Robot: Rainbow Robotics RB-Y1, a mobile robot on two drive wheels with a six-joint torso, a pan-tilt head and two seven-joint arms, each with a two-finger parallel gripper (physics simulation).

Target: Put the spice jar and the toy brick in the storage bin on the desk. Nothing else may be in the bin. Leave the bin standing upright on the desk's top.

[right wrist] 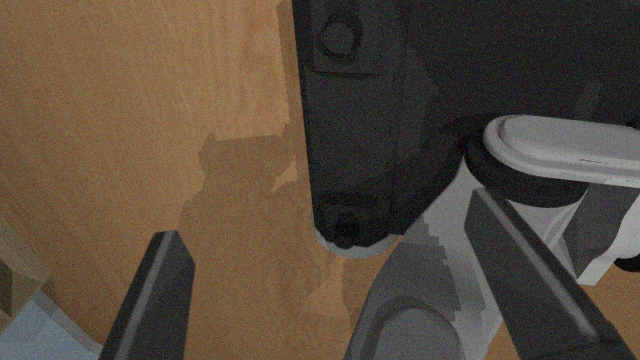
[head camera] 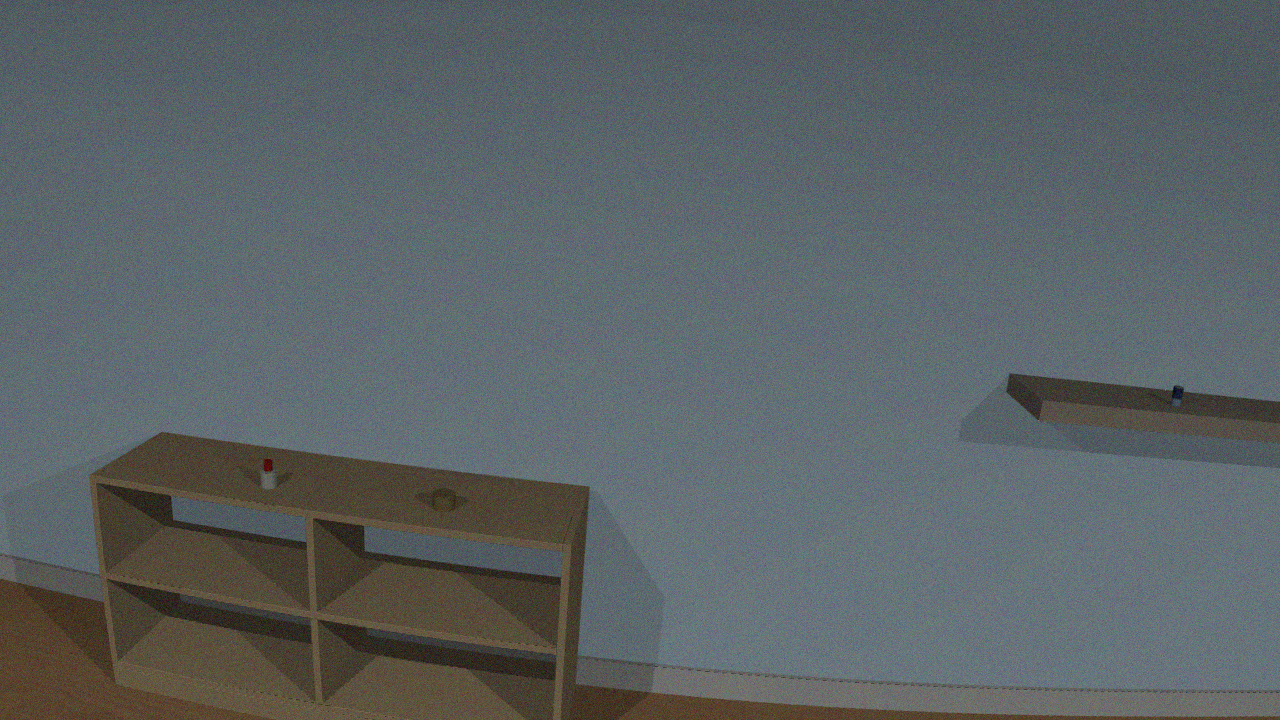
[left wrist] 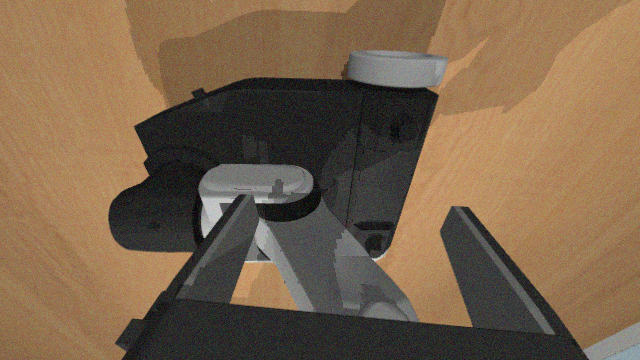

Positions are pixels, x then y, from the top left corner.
Labels:
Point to a low wooden shelf unit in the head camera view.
159,644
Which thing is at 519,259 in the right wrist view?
My right gripper.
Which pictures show my left gripper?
The left wrist view only.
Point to a wall shelf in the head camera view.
1056,400

